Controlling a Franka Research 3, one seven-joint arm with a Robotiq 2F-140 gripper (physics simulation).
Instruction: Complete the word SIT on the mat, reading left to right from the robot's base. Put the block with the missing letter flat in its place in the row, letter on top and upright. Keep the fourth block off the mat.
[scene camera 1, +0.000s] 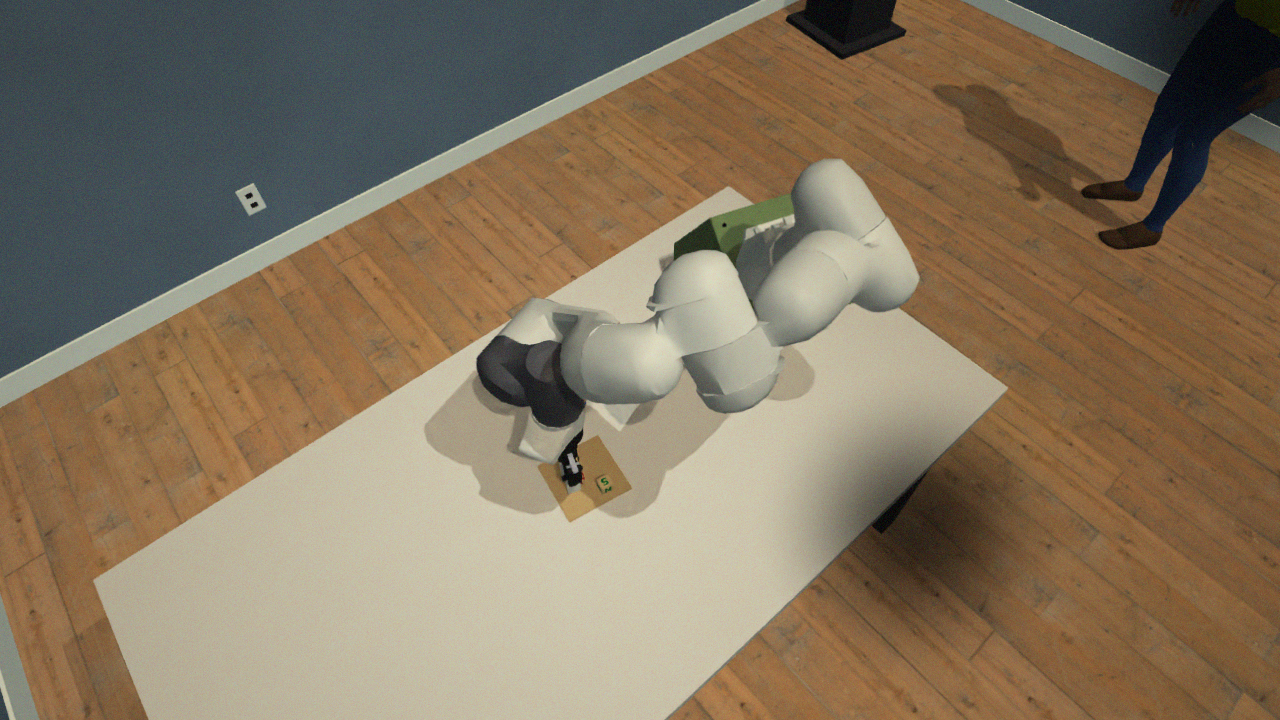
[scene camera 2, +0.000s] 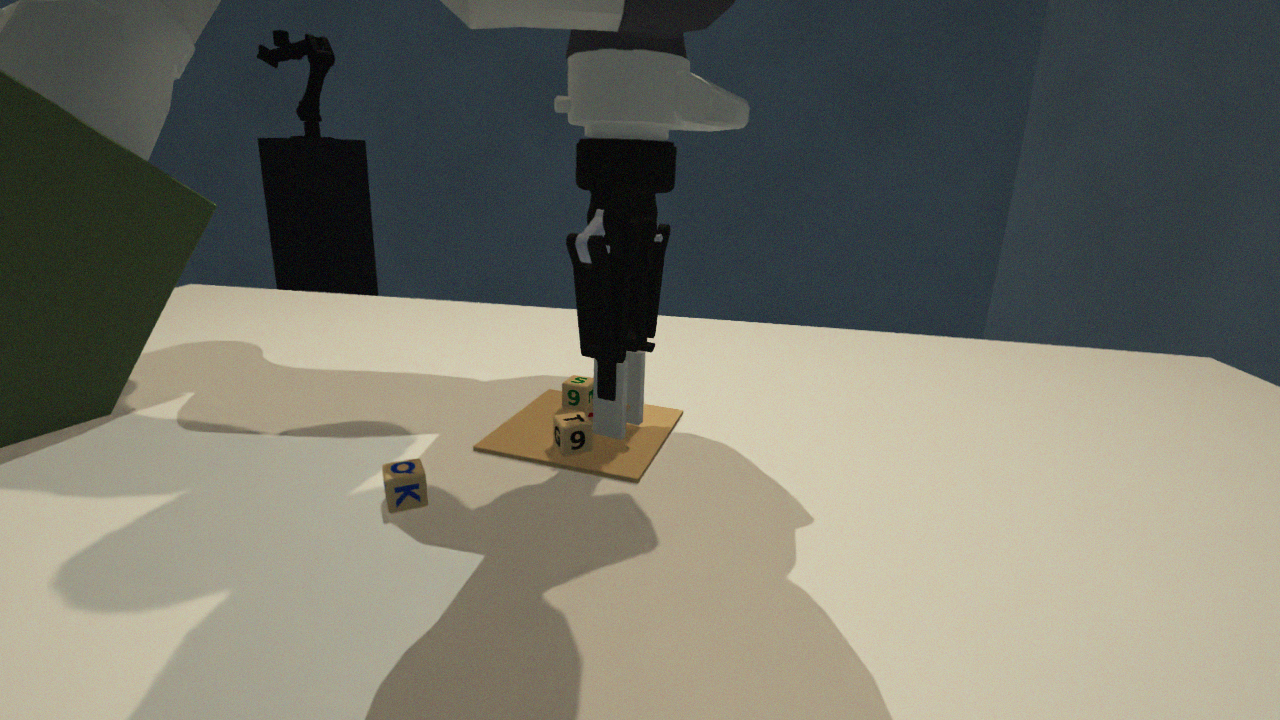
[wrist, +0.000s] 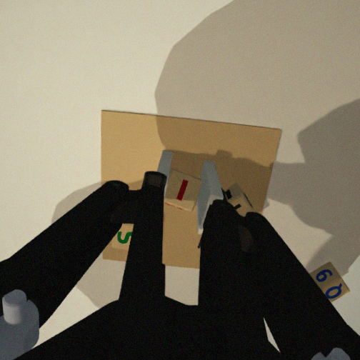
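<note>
My gripper (scene camera 1: 573, 483) (scene camera 2: 623, 428) (wrist: 184, 171) is shut on the I block (wrist: 183, 190), with its red letter facing up and slightly slanted in the wrist view. The fingertips are low over the mat (scene camera 1: 583, 508) (scene camera 2: 510, 438) (wrist: 130, 140); contact under the block is hidden. The S block (scene camera 1: 605, 484) (scene camera 2: 577, 394) (wrist: 123, 237), green letters, stands on the mat to one side. The T block (scene camera 2: 573, 435) (wrist: 239, 200), black letters, stands on the other side, close to a finger and turned askew. The fourth block (scene camera 2: 405, 485) (wrist: 330, 282), blue letters, lies off the mat.
The white table (scene camera 1: 375, 555) (scene camera 2: 984, 501) surrounds the mat. A green box-like object (scene camera 1: 751, 214) (scene camera 2: 71, 268) stands by the arm's base. A black pedestal (scene camera 2: 322, 214) with a small dark arm stands beyond the table. A person's legs (scene camera 1: 1181, 161) show off to the side.
</note>
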